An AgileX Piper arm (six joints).
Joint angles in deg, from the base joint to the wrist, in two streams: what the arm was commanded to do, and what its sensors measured. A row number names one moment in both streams.
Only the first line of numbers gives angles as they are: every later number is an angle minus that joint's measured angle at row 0.
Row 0, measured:
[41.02, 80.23, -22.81, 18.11, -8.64, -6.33]
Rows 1 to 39, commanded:
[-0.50, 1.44, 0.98, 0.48, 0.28, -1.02]
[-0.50, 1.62, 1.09, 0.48, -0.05, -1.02]
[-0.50, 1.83, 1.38, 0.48, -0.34, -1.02]
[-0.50, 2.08, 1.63, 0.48, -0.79, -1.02]
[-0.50, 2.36, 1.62, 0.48, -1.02, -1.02]
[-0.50, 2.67, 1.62, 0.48, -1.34, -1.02]
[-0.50, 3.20, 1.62, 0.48, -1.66, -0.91]
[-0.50, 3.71, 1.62, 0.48, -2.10, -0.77]
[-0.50, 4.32, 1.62, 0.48, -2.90, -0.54]
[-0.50, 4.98, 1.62, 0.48, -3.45, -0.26]
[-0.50, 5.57, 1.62, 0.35, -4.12, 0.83]
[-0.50, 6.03, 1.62, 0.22, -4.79, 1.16]
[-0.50, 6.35, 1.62, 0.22, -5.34, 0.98]
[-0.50, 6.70, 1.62, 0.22, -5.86, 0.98]
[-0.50, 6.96, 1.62, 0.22, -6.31, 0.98]
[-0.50, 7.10, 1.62, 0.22, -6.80, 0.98]
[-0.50, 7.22, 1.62, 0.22, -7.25, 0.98]
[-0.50, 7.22, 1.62, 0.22, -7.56, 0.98]
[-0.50, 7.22, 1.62, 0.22, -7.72, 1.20]
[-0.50, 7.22, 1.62, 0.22, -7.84, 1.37]
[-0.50, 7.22, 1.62, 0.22, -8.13, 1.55]
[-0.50, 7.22, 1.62, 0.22, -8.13, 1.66]
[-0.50, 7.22, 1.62, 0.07, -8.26, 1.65]
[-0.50, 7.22, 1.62, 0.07, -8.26, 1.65]
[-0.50, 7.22, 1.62, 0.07, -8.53, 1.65]
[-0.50, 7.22, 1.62, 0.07, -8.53, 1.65]
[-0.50, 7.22, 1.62, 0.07, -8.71, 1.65]
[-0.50, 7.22, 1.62, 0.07, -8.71, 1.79]
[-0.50, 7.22, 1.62, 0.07, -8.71, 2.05]
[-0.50, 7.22, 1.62, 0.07, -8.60, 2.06]
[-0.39, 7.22, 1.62, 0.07, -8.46, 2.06]
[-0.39, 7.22, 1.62, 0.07, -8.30, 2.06]
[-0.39, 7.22, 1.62, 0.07, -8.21, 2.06]
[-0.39, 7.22, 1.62, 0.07, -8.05, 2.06]
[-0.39, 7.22, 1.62, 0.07, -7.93, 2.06]
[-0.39, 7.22, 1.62, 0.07, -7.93, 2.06]
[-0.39, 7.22, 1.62, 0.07, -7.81, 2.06]
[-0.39, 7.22, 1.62, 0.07, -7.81, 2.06]
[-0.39, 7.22, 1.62, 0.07, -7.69, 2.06]
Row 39, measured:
[-0.12, 7.10, 1.33, 0.51, -7.90, 1.78]
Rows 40 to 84, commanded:
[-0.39, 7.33, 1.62, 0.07, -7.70, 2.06]
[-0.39, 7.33, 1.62, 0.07, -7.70, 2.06]
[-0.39, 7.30, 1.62, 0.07, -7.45, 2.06]
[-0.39, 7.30, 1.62, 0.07, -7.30, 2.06]
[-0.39, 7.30, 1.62, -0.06, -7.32, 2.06]
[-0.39, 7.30, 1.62, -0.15, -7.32, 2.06]
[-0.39, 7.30, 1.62, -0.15, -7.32, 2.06]
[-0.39, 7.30, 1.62, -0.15, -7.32, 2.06]
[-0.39, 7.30, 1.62, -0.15, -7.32, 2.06]
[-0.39, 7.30, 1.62, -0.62, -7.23, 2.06]
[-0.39, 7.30, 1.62, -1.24, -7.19, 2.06]
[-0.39, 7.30, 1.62, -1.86, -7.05, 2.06]
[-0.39, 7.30, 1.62, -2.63, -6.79, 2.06]
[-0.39, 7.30, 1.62, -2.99, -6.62, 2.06]
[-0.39, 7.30, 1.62, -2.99, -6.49, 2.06]
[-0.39, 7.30, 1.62, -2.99, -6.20, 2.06]
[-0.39, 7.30, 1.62, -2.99, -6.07, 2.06]
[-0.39, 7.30, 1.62, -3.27, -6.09, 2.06]
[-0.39, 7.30, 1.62, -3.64, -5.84, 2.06]
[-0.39, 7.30, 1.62, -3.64, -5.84, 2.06]
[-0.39, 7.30, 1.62, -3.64, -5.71, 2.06]
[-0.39, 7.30, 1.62, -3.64, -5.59, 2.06]
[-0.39, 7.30, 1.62, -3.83, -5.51, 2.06]
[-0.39, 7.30, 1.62, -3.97, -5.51, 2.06]
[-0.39, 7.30, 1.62, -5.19, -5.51, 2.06]
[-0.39, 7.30, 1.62, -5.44, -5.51, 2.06]
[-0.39, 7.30, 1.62, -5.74, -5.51, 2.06]
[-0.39, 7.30, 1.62, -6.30, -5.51, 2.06]
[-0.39, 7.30, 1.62, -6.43, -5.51, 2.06]
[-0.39, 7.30, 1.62, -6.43, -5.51, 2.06]
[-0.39, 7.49, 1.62, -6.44, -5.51, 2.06]
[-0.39, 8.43, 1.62, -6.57, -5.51, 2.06]
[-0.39, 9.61, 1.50, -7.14, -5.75, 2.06]
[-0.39, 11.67, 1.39, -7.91, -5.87, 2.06]
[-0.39, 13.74, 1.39, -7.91, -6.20, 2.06]
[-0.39, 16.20, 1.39, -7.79, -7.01, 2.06]
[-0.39, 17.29, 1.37, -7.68, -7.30, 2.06]
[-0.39, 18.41, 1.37, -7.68, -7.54, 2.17]
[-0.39, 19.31, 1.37, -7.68, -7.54, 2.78]
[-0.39, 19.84, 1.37, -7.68, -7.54, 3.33]
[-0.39, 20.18, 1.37, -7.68, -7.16, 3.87]
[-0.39, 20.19, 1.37, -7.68, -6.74, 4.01]
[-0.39, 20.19, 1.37, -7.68, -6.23, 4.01]
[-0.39, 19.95, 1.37, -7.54, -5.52, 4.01]
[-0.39, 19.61, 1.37, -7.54, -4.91, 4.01]
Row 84, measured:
[-0.12, 17.26, -0.18, -7.74, -19.45, 3.20]
